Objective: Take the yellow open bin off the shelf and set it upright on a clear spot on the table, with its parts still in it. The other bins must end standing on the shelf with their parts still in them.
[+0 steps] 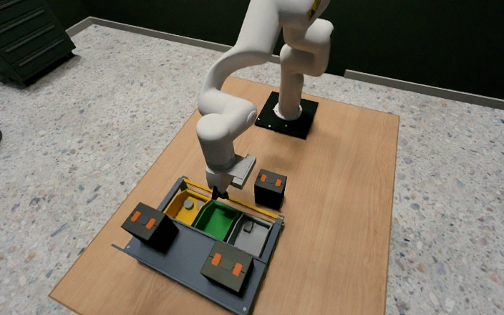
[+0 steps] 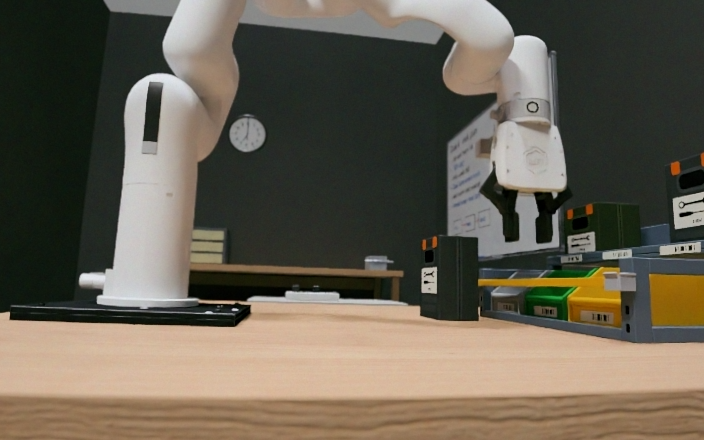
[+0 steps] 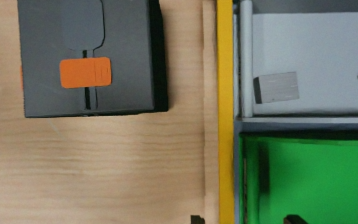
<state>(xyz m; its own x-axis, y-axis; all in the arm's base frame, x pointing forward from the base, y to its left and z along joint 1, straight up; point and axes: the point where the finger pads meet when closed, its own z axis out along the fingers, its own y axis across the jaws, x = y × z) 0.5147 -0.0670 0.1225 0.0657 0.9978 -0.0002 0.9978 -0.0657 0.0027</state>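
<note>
My gripper is now 8 cm above the thin yellow strip. From my hand the other things lie so: dark box 7 cm behind, 12 cm to the left, 7 cm below; green bin 11 cm ahead, 1 cm to the right, 9 cm below; grey shelf 13 cm ahead, 1 cm to the right, 7 cm below.
</note>
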